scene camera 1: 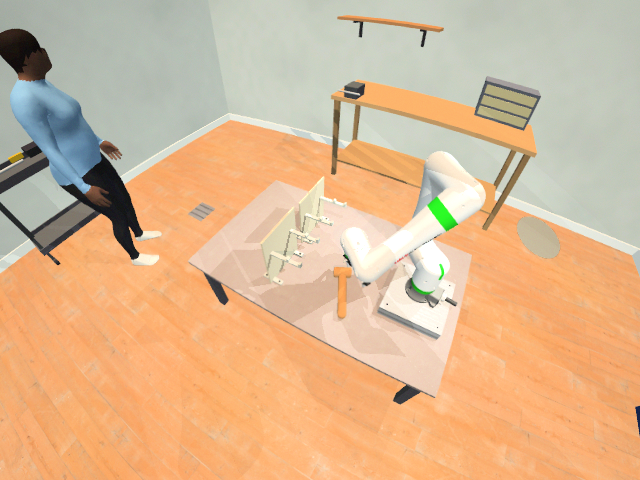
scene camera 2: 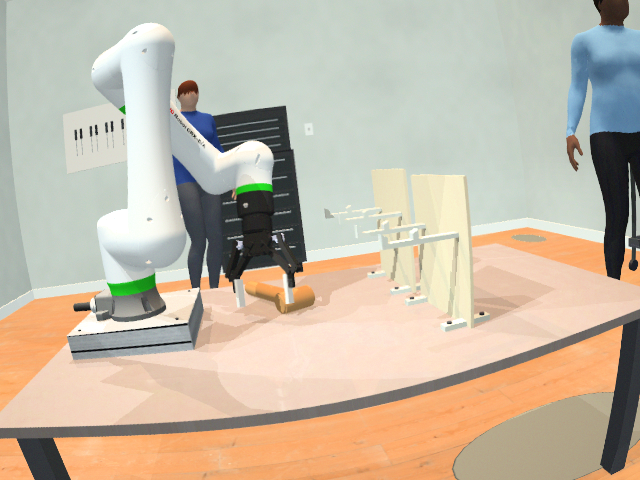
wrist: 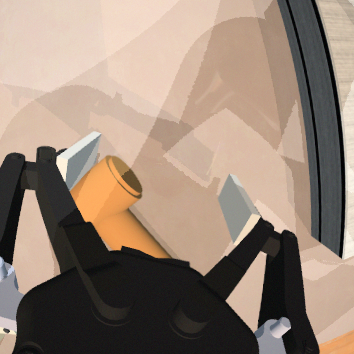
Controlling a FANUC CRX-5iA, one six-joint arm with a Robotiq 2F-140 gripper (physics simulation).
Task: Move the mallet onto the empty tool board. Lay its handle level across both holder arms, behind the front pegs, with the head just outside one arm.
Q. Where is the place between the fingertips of my gripper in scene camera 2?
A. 265,305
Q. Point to an orange mallet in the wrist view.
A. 103,194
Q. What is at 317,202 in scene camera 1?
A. A cream tool board.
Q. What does the orange mallet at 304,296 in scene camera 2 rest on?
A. The table.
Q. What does my gripper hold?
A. Nothing.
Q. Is my gripper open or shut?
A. Open.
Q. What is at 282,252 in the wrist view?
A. My gripper.
